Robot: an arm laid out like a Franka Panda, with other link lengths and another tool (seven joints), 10 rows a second.
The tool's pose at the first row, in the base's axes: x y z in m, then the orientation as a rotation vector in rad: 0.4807 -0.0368 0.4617 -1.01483 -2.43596 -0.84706
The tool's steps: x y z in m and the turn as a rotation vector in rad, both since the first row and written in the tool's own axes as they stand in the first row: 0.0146 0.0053 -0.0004 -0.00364 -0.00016 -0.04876; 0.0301 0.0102 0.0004 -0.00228 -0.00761 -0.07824; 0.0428 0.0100 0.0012 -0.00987 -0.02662 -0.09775; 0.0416 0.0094 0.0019 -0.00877 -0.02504 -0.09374; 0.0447 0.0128 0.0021 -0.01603 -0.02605 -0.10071; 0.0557 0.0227 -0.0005 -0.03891 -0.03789 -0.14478; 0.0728 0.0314 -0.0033 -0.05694 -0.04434 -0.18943; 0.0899 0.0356 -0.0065 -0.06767 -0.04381 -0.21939
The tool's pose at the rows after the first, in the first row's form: 0.4748 -0.0266 0.4718 -0.96039 -2.46936 -0.86763; 0.4679 -0.0154 0.4814 -0.93049 -2.49597 -0.87302; 0.4591 -0.0085 0.4875 -0.92252 -2.52392 -0.88341; 0.4594 -0.0090 0.4861 -0.92585 -2.52008 -0.88116; 0.4598 -0.0054 0.4889 -0.92083 -2.52428 -0.89267; 0.4599 0.0041 0.5006 -0.88380 -2.55927 -0.93347; 0.4550 0.0159 0.5152 -0.83979 -2.59010 -0.96971; 0.4469 0.0249 0.5284 -0.80613 -2.60626 -0.99361
